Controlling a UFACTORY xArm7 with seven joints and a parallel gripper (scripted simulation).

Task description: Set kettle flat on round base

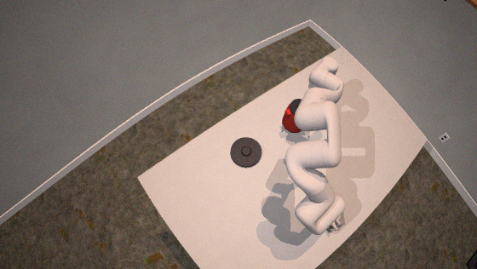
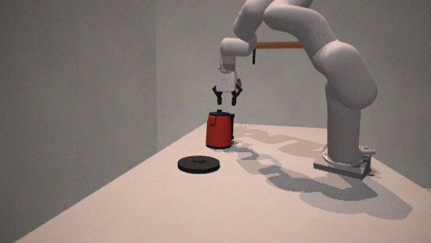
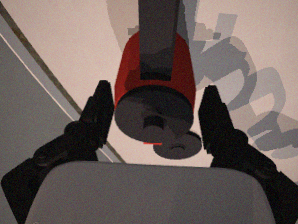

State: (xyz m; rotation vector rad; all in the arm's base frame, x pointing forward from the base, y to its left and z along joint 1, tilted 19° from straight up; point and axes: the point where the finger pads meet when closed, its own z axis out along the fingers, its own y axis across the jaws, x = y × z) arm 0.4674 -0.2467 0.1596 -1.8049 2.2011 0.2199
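Now: the red kettle 1 cm ahead of my hand, 3 cm to the left of it and 12 cm below it. Round my hand: round black base (1 cm behind, 37 cm to the left, 20 cm below).
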